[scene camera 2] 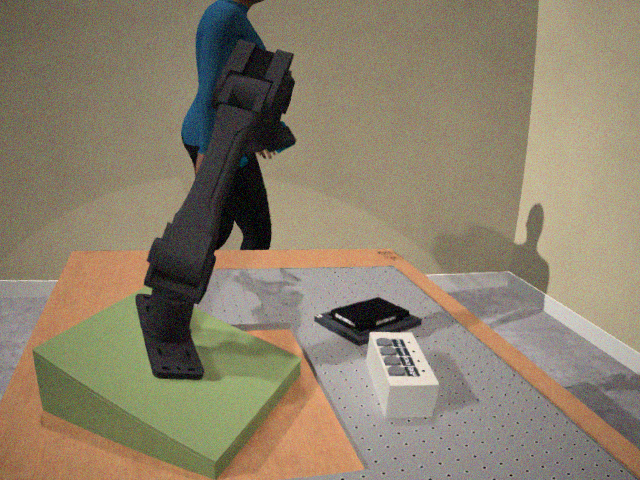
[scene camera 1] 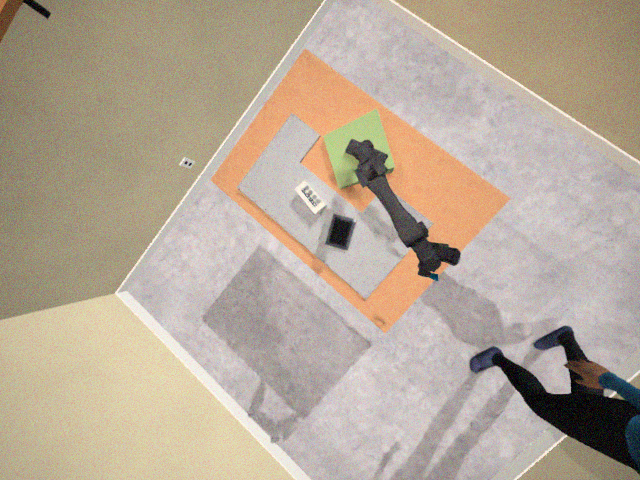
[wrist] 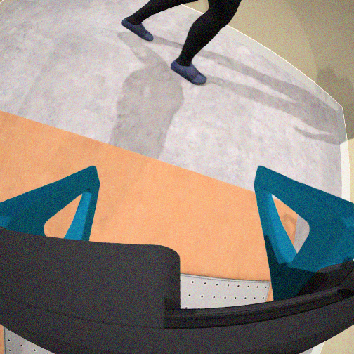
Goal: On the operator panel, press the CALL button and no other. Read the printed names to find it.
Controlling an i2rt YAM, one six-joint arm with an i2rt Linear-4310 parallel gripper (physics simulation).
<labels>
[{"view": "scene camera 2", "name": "gripper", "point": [258, 158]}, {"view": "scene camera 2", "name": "black well plate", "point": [375, 313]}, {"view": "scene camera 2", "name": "operator panel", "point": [414, 395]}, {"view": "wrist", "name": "gripper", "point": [176, 174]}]
</labels>
